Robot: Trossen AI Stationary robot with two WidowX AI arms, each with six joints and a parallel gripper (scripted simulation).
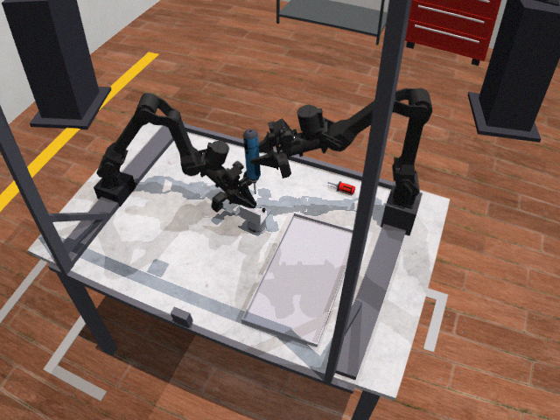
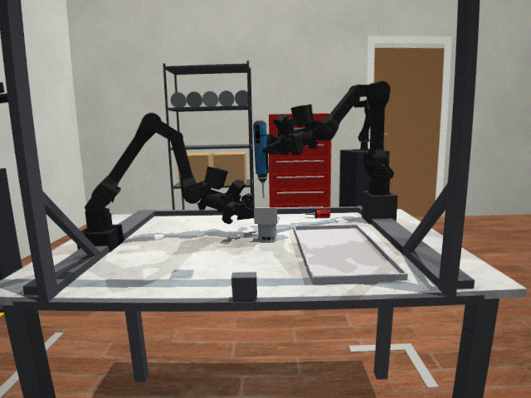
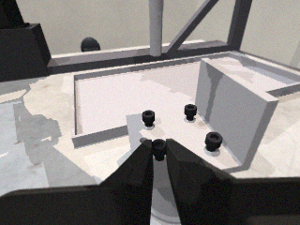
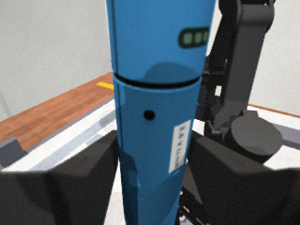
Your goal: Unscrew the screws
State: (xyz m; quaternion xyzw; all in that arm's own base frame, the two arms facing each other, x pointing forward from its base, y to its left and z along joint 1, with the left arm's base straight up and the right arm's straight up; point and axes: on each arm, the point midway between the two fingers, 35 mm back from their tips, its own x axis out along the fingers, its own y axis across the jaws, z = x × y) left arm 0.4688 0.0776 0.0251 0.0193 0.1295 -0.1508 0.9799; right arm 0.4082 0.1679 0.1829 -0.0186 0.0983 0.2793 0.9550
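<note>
The grey bracket is 40 mm behind my left hand, 40 mm to the right of it and 10 mm below it. The rest, counted from my left hand: joint module (40 mm behind, 40 mm to the right, 50 mm below); then screwdriver bit (20 mm behind, 30 mm to the right, 70 mm above); then shallow tray (210 mm behind, 200 mm to the right, 80 mm below).
</note>
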